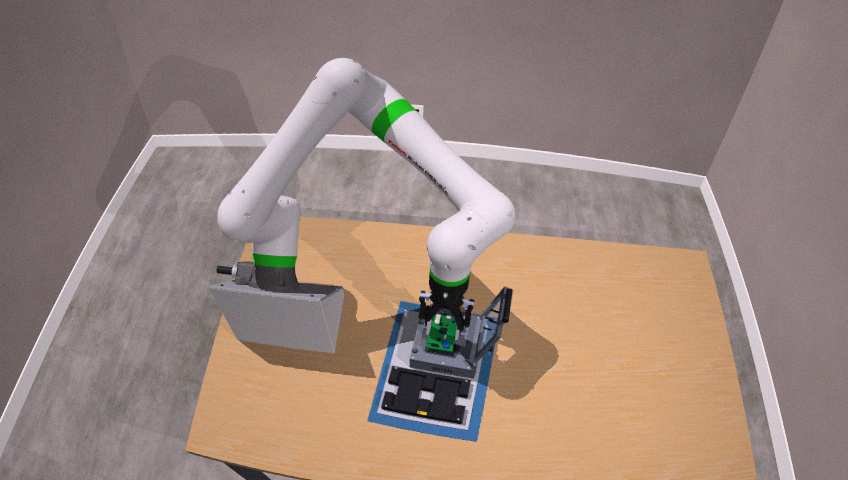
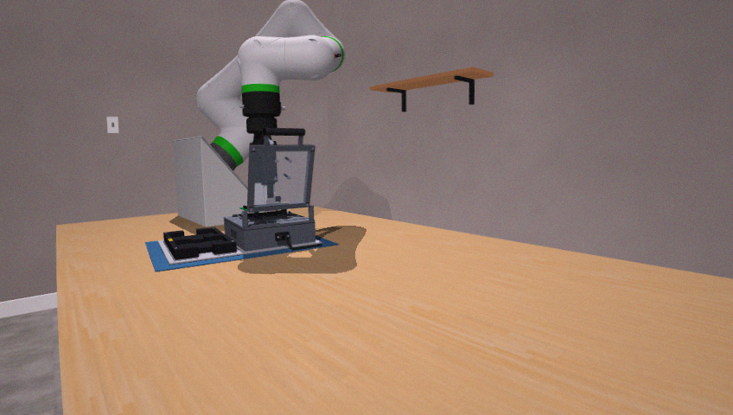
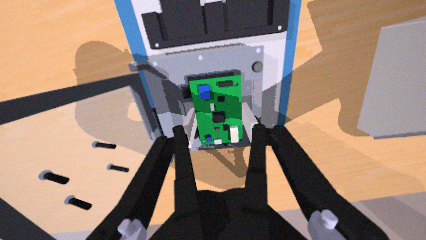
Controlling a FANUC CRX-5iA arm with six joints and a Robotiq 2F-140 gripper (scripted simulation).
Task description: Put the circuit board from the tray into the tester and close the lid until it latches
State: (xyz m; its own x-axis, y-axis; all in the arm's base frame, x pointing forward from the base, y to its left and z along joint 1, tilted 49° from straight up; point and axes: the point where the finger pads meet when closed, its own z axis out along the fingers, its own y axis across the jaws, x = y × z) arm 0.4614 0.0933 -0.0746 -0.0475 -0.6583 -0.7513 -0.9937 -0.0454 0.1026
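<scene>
My gripper is now 2 cm above the green circuit board. From my hand the other things lie so: tester lid: 13 cm ahead, 8 cm above, 1 cm to the right.
</scene>
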